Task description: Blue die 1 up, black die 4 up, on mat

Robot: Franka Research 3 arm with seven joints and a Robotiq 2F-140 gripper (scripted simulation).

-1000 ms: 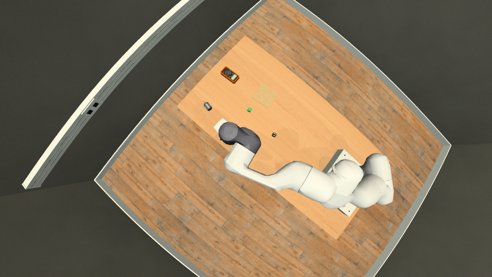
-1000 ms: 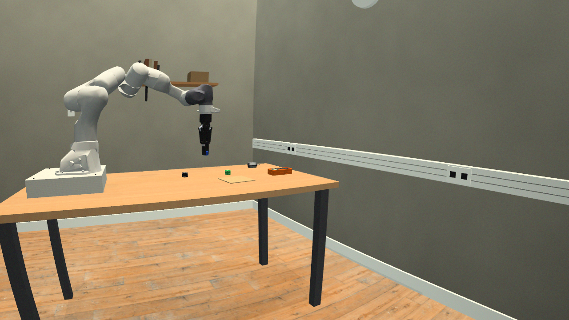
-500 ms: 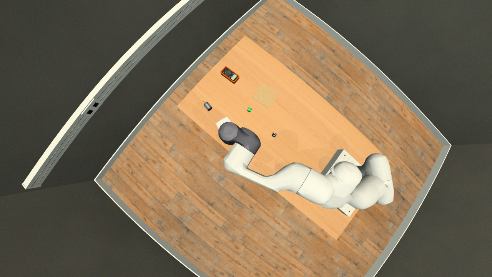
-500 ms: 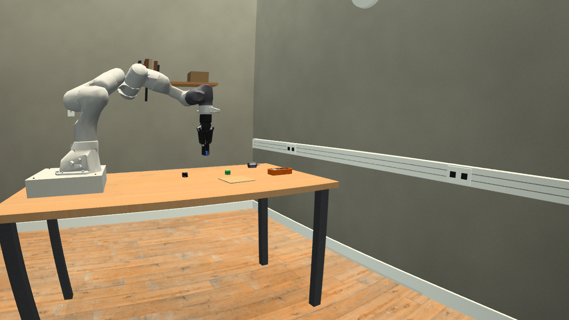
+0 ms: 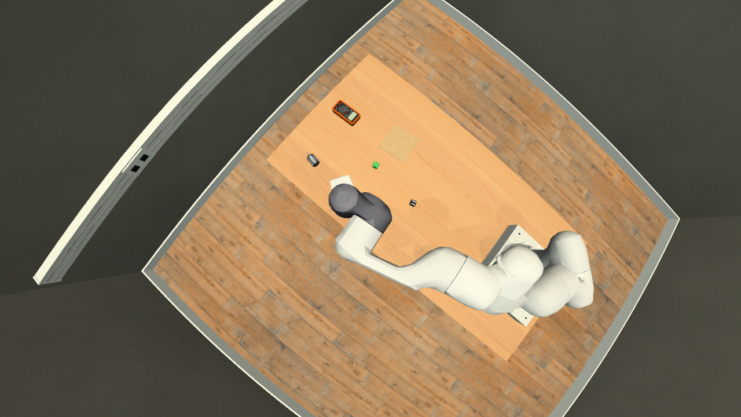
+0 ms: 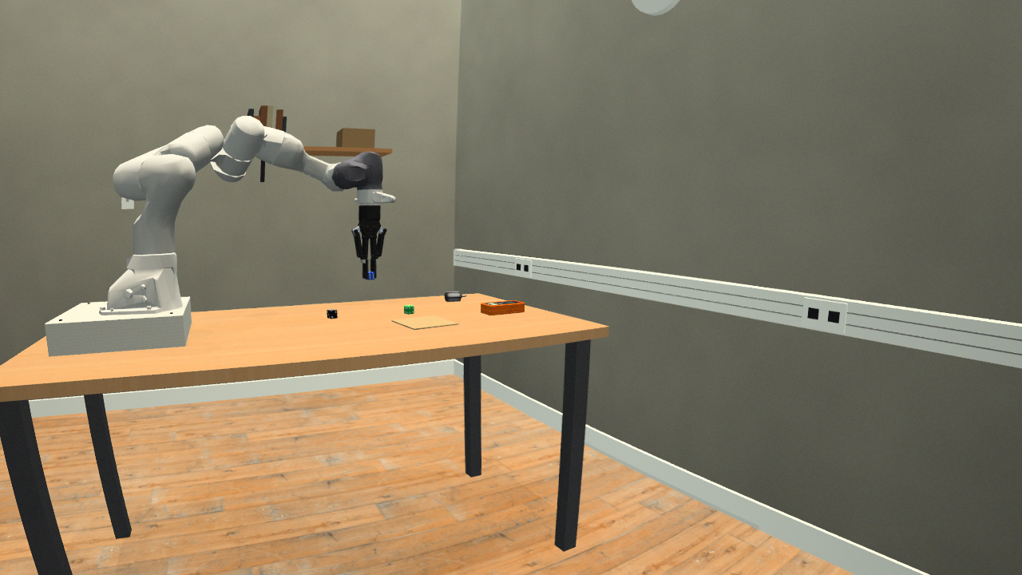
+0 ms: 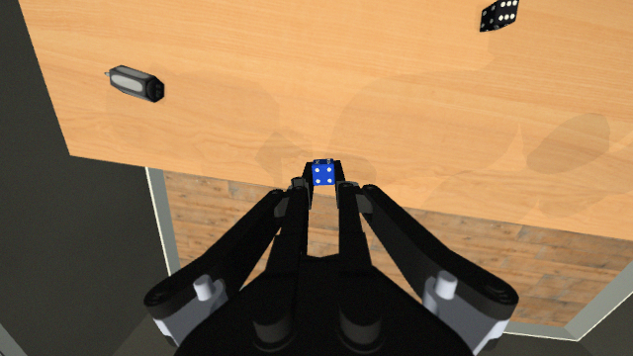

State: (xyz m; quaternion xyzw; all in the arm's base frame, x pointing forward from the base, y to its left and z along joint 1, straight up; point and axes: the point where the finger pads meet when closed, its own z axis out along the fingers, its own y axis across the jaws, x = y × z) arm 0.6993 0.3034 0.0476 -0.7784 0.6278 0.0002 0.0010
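Right now the blue die is 20 mm below my hand. Also, from my hand: green die: 240 mm to the right, 110 mm below, 50 mm ahead; then grey gadget: 300 mm ahead, 100 mm below, 70 mm to the right; then black die: 210 mm to the right, 190 mm behind, 110 mm below.
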